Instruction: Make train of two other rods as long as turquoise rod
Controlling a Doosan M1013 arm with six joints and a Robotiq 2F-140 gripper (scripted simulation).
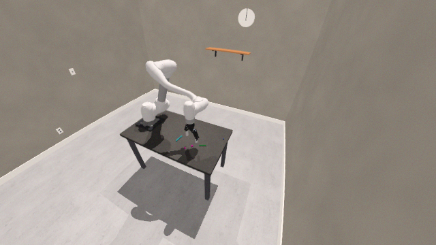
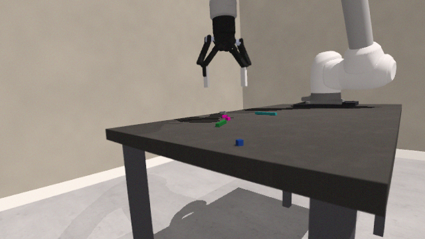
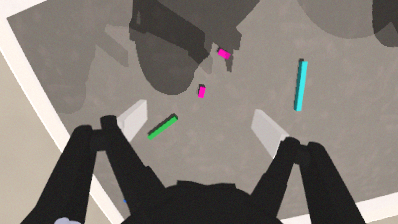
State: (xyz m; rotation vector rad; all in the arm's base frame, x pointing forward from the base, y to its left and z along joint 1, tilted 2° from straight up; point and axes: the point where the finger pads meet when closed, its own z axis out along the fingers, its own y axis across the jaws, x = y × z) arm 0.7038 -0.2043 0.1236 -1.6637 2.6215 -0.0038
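Now: hand 12 cm above the green rod, 10 cm short of it and 4 cm to the right of it. Also, from my hand: turquoise rod (20 cm behind, 12 cm below, 6 cm to the left); then small grey rod (21 cm behind, 16 cm to the right, 12 cm below); then blue rod (30 cm ahead, 22 cm to the left, 12 cm below).
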